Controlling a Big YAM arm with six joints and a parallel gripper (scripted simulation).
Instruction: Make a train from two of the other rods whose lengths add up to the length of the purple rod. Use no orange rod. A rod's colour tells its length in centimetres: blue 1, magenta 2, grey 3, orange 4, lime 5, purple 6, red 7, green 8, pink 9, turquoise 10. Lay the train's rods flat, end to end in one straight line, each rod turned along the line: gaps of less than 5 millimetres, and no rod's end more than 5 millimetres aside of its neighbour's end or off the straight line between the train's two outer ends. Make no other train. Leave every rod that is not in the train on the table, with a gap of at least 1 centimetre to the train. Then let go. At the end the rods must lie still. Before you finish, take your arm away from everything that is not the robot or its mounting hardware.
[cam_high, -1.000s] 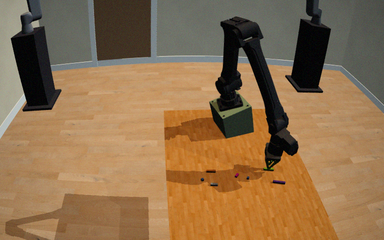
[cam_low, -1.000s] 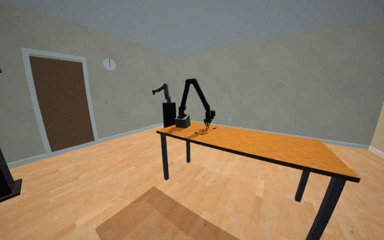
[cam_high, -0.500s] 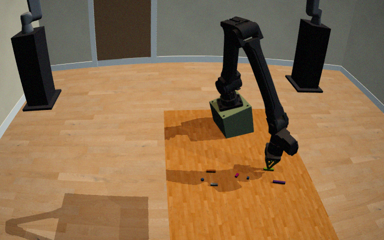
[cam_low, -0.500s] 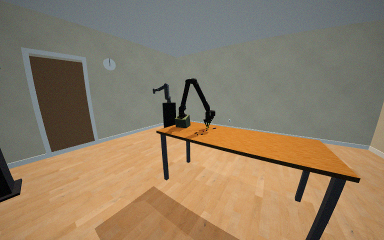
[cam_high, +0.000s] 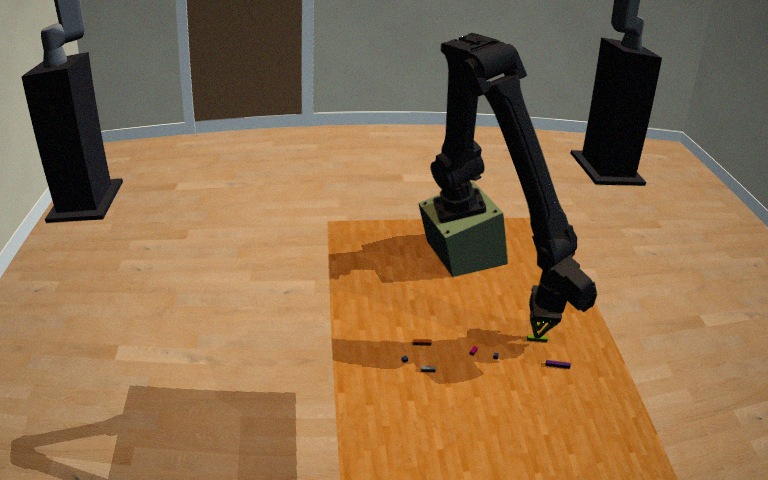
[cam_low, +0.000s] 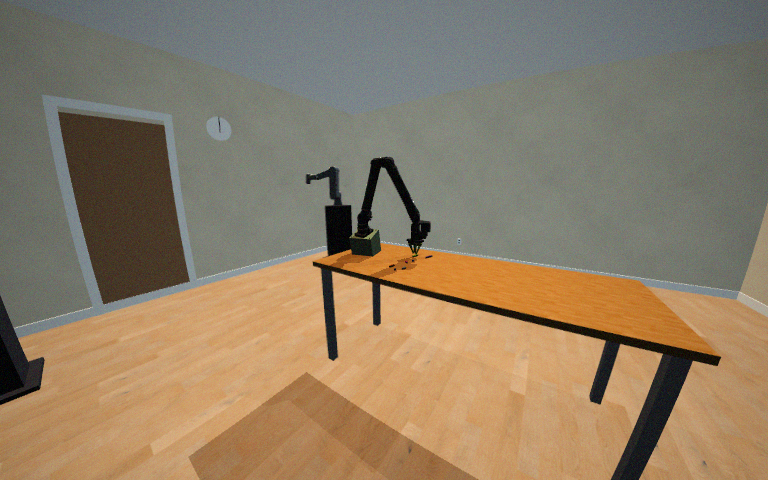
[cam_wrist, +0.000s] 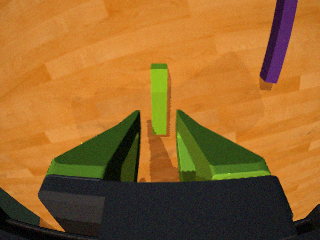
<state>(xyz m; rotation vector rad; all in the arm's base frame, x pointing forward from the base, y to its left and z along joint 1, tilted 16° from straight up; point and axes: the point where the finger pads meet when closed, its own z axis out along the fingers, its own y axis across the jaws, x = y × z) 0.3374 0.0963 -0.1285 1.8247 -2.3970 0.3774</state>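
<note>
My hand is 2 cm above the lime rod. Round my hand: orange rod (2 cm behind, 26 cm to the right, 2 cm below); purple rod (9 cm ahead, 3 cm to the left, 2 cm below); magenta rod (2 cm ahead, 15 cm to the right, 2 cm below).
</note>
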